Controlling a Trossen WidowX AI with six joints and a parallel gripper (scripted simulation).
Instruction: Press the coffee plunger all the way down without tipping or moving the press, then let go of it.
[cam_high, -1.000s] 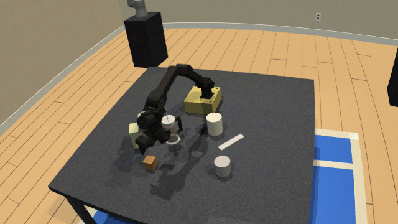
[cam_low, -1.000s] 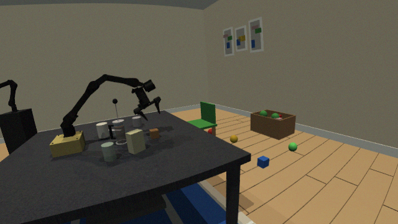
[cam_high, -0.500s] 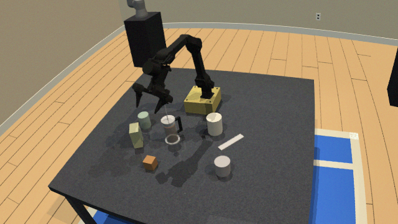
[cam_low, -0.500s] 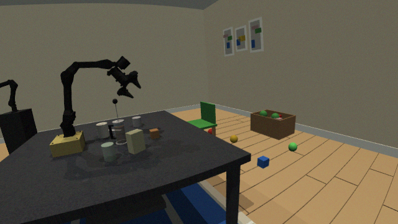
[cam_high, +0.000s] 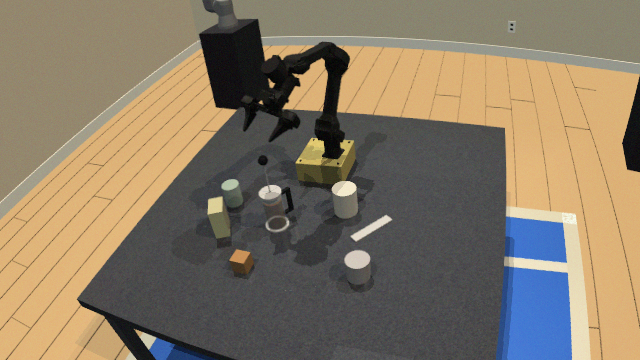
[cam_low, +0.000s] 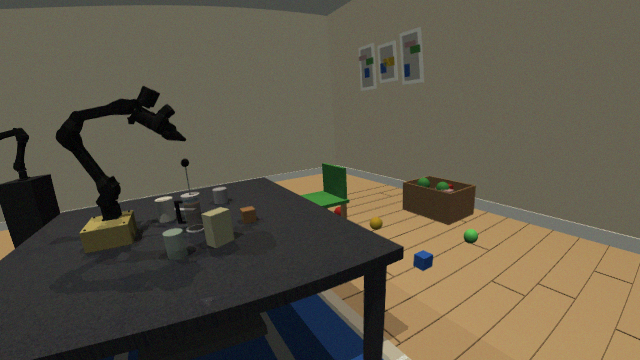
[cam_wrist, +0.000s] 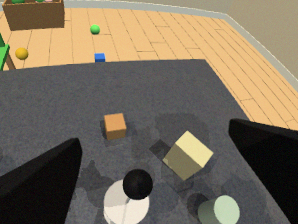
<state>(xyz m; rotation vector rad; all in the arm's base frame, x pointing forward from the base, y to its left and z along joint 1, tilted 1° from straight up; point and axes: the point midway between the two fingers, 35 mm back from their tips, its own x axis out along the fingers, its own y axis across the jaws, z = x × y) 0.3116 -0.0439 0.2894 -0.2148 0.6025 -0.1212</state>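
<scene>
My gripper tip is now 2 cm past the glass coffee press, 1 cm to the right of it and 22 cm above it. The rest, counted from my gripper tip: grey cylinder 10 cm ahead, 34 cm to the left, 32 cm below; then pale green cylinder 6 cm behind, 22 cm to the right, 31 cm below; then cream box 8 cm ahead, 17 cm to the right, 30 cm below.
</scene>
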